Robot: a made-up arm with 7 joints.
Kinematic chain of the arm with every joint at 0, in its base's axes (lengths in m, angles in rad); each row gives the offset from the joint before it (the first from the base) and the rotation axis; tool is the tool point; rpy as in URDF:
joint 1: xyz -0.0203 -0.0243 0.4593 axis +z
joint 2: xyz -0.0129 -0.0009 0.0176 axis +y
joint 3: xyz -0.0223 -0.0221 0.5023 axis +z
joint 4: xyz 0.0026 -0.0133 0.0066 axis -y
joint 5: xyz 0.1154 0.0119 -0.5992 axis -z
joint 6: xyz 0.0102 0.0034 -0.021 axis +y
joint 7: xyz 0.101 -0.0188 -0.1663 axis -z
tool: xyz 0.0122 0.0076 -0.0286 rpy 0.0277 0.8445 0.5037
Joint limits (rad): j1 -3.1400..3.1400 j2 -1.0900..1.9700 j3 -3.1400..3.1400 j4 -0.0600..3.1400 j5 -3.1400..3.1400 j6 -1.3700..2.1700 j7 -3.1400..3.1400
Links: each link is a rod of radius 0.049 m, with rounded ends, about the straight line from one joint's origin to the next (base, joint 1, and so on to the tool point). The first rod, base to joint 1, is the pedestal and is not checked.
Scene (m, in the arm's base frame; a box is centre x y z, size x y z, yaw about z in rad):
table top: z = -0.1
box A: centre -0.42 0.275 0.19 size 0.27 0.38 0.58 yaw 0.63
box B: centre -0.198 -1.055 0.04 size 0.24 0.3 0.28 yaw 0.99
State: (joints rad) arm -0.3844 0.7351 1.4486 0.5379 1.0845 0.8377 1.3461
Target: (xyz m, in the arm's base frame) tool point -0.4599 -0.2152 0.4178
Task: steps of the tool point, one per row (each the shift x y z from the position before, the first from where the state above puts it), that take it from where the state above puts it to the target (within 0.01 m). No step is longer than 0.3 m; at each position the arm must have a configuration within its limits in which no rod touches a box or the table.
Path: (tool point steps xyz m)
1: -0.1107 0.0927 0.1390
2: -0.1897 0.0137 0.1560
3: -0.2172 -0.1035 0.1512
4: -0.1123 -0.2413 -0.1274
5: 0.0147 -0.2447 -0.1286
6: 0.1237 -0.1865 -0.1225

